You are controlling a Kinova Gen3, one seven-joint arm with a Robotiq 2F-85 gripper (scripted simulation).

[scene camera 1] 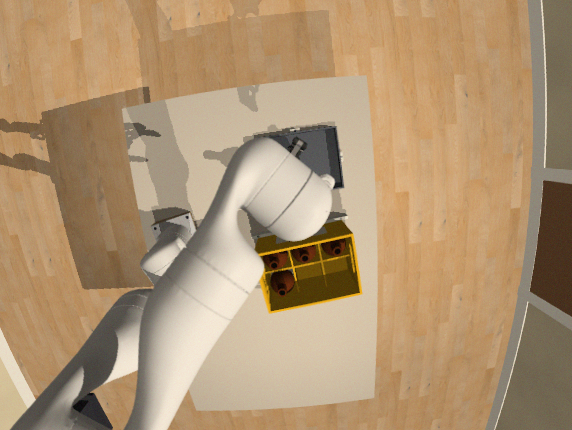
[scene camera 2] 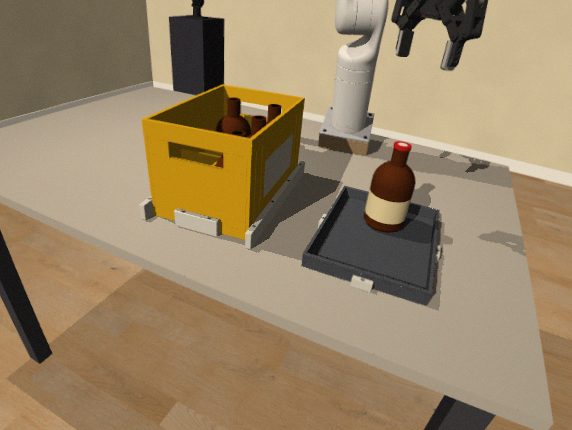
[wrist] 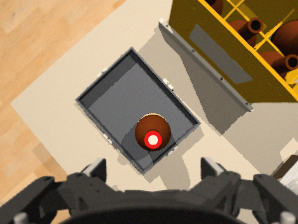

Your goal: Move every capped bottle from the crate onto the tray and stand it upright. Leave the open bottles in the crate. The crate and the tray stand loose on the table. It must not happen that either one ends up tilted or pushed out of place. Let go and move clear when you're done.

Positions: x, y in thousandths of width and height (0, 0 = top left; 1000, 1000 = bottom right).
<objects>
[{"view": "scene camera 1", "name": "dark grey tray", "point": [564, 362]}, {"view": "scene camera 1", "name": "yellow crate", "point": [594, 659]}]
</objects>
